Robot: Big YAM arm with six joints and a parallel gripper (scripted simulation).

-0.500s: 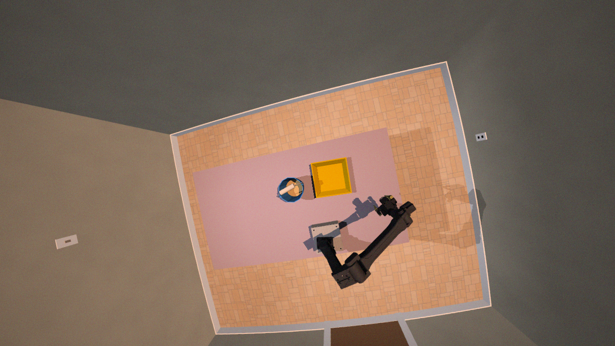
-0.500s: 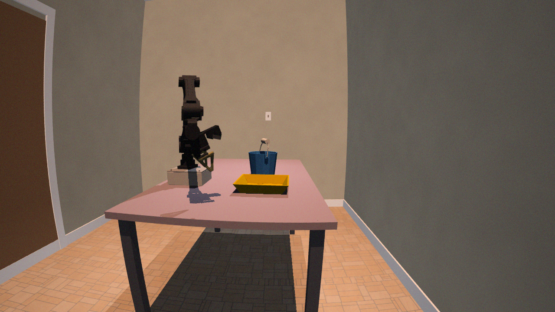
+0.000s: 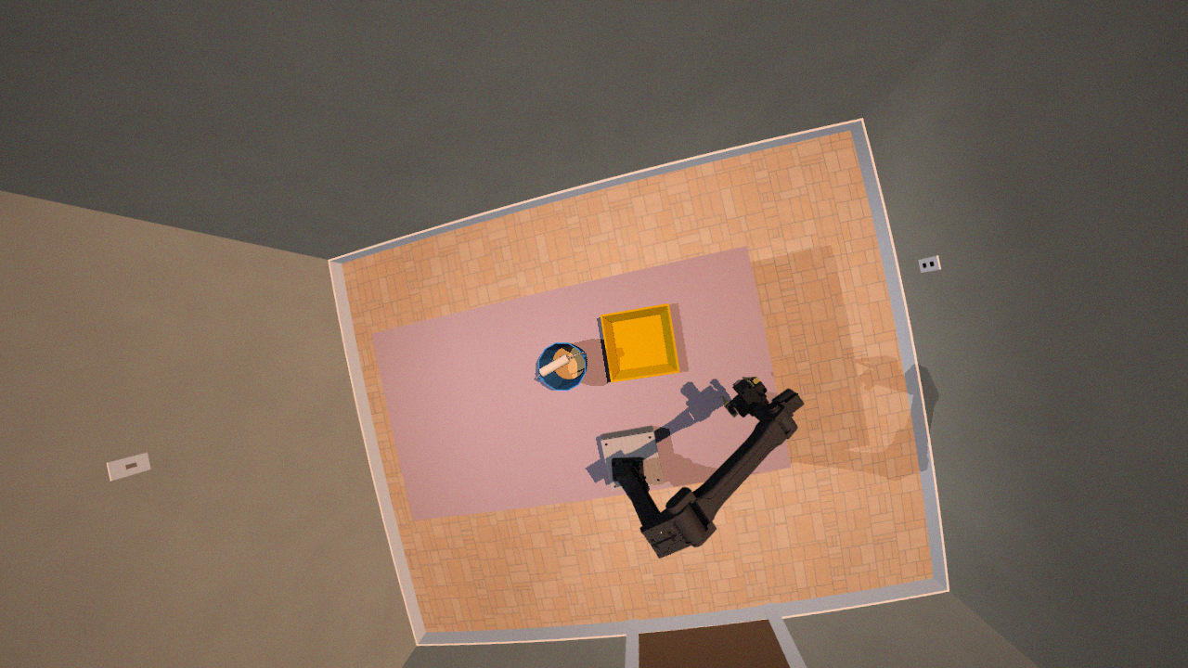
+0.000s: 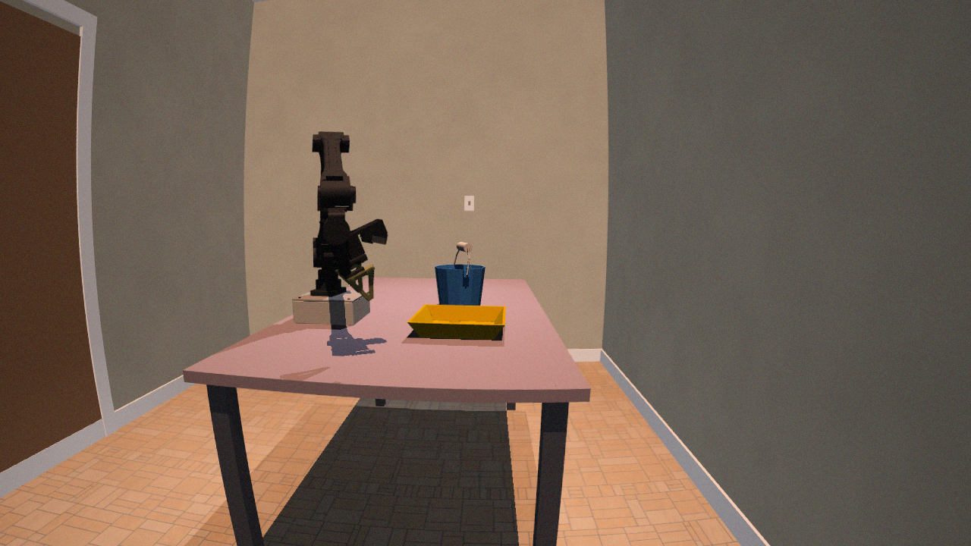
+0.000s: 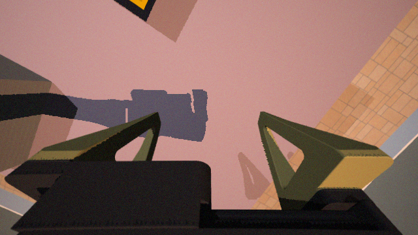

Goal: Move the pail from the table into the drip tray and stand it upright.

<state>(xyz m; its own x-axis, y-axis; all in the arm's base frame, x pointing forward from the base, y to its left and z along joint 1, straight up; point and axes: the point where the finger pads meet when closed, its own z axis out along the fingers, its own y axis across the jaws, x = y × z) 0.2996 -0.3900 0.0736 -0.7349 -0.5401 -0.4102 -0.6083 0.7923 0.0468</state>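
My gripper is now 60 cm to the right of the pail handle, 13 cm short of it and 4 cm below it. Also, from my hand: blue pail: 60 cm to the left, 12 cm ahead, 2 cm below; then yellow drip tray: 31 cm to the left, 17 cm ahead, 14 cm below.
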